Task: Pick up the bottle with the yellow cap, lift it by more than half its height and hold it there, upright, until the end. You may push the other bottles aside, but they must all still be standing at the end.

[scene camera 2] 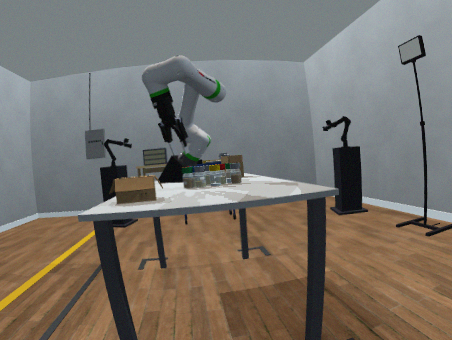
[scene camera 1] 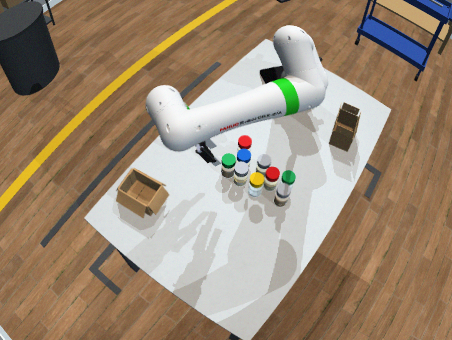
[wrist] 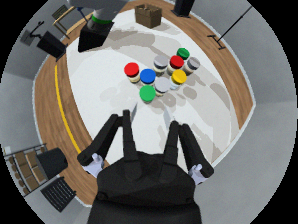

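Observation:
There's the gripper (scene camera 2: 181,153), and you get it (wrist: 150,108) in the wrist view as well. There's also a brown box (scene camera 1: 341,137).

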